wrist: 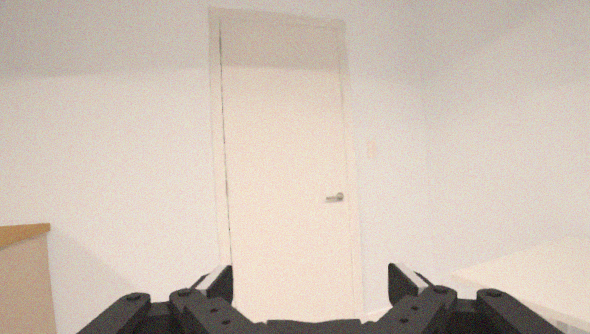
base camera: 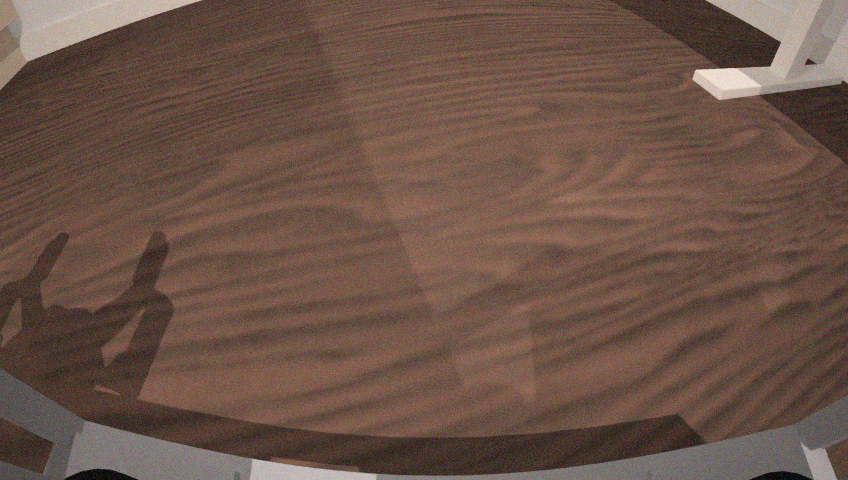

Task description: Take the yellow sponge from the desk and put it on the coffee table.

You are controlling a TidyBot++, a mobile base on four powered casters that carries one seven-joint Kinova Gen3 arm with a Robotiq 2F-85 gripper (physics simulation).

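My gripper is open and empty, held level and facing a wall with a door; its open-fingered shadow falls on the floor at the left of the base camera view. A white surface at the lower right of the wrist view looks like the desk top. A white leg with a flat foot at the upper right of the base camera view may be part of the desk. The yellow sponge does not show in either view, and I cannot make out the coffee table.
A pale door with a metal handle stands ahead. A wood-topped piece of furniture stands at the left of the wrist view. A pale object stands by the wall at the upper left of the base camera view. The floor is brown wood.
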